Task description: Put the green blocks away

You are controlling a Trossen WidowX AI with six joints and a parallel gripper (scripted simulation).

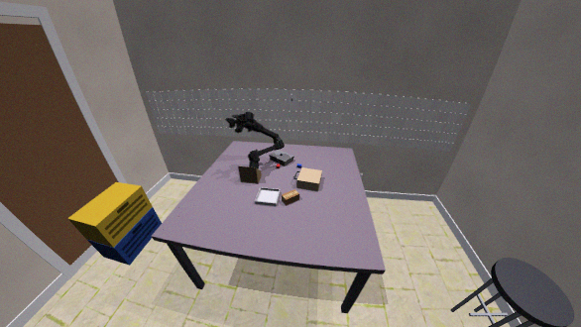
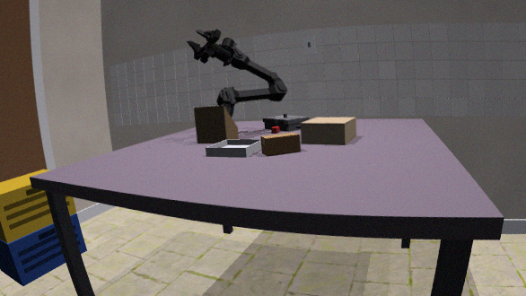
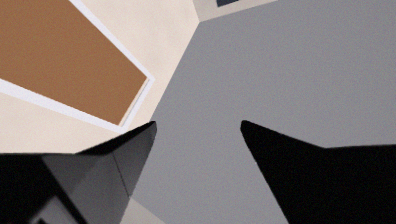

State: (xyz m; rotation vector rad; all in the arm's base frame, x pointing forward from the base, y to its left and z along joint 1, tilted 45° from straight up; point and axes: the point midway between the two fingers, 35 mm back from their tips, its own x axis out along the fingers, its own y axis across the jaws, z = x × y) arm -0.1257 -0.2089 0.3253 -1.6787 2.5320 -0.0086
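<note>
Right now my hand is 40 cm above the flat lid, 29 cm short of it and 25 cm to the right of it. Round my hand: small brown box 50 cm ahead, 42 cm below, 25 cm to the right; red block 44 cm below, 30 cm ahead, 12 cm to the left; tray 44 cm below, 34 cm ahead, 27 cm to the right.
</note>
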